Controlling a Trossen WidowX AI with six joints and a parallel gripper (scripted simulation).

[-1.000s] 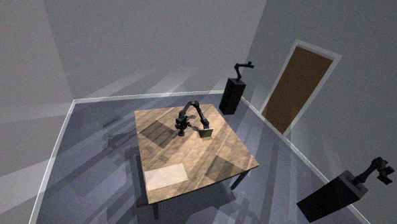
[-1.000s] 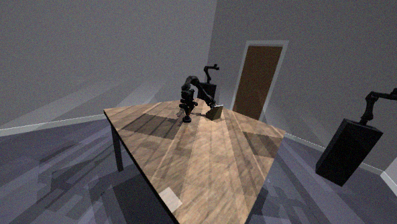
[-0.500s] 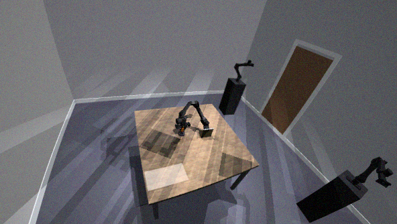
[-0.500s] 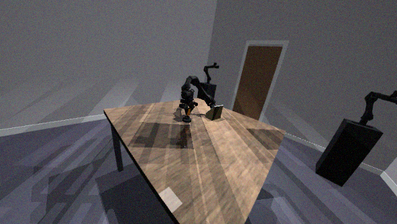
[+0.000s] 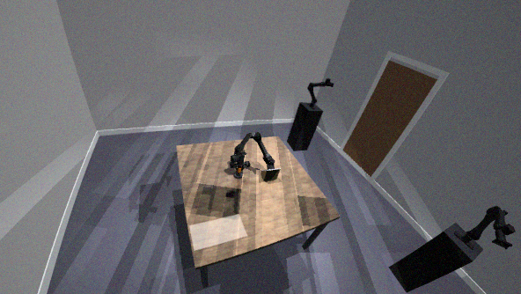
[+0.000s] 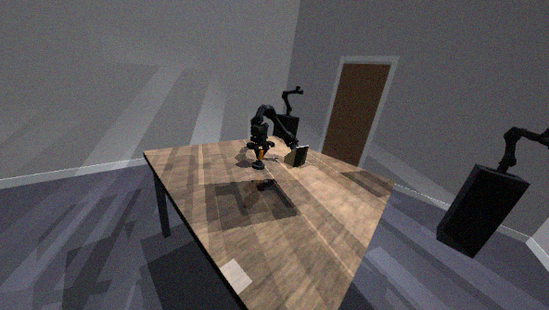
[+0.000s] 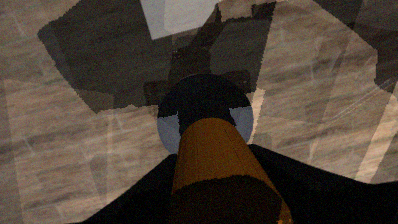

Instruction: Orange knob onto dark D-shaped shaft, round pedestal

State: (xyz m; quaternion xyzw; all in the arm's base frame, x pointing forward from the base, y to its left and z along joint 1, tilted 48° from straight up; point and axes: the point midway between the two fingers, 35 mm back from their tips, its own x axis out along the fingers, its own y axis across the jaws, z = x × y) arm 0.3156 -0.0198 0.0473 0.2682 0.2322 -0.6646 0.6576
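My gripper tip is 20 mm below the orange knob. The rest, counted from my gripper tip: round pedestal: 40 mm below.
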